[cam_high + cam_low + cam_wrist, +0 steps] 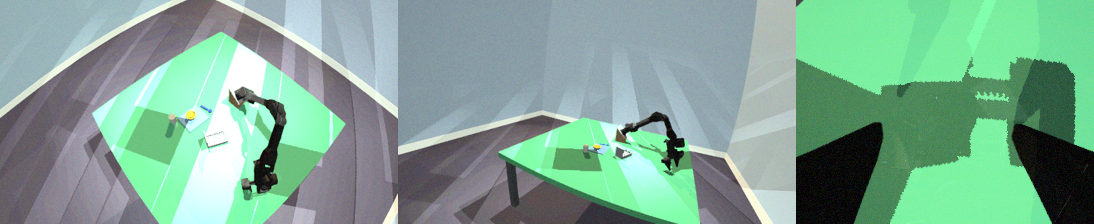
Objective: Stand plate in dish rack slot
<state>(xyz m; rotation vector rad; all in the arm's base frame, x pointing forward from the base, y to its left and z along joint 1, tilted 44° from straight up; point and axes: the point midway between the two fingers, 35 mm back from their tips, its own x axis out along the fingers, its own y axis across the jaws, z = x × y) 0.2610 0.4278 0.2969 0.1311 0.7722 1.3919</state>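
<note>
Now: gripper tip 4 cm short of the plate, 62 cm to the left of it and 1 cm below it. Also, from my gripper tip: dish rack 1 cm ahead, 40 cm to the right, 1 cm above; then blue spoon 7 cm behind, 60 cm to the right, 1 cm below; then pale mat 4 cm ahead, 60 cm to the right, 1 cm below.
</note>
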